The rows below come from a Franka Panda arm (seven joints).
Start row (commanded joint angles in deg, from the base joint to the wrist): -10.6, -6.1, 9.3, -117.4, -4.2, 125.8, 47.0
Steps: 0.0, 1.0, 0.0, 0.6, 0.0, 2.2, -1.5; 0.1, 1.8, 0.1, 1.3, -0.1, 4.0, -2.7; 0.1, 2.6, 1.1, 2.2, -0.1, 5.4, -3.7; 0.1, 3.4, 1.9, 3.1, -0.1, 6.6, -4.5; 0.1, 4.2, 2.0, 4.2, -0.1, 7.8, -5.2; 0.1, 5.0, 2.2, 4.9, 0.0, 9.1, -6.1; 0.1, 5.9, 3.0, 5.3, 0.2, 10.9, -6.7; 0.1, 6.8, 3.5, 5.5, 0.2, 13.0, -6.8; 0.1, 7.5, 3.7, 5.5, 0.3, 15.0, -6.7; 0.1, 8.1, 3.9, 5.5, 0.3, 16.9, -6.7
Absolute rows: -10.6, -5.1, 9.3, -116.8, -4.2, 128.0, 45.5; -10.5, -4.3, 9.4, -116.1, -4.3, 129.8, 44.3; -10.5, -3.5, 10.4, -115.2, -4.3, 131.2, 43.3; -10.5, -2.7, 11.2, -114.3, -4.3, 132.4, 42.5; -10.5, -1.9, 11.3, -113.2, -4.3, 133.6, 41.8; -10.5, -1.1, 11.5, -112.5, -4.2, 134.9, 40.9; -10.5, -0.2, 12.3, -112.1, -4.0, 136.7, 40.3; -10.5, 0.7, 12.8, -111.9, -4.0, 138.8, 40.2; -10.5, 1.4, 13.0, -111.9, -3.9, 140.8, 40.3; -10.5, 2.0, 13.2, -111.9, -3.9, 142.7, 40.3
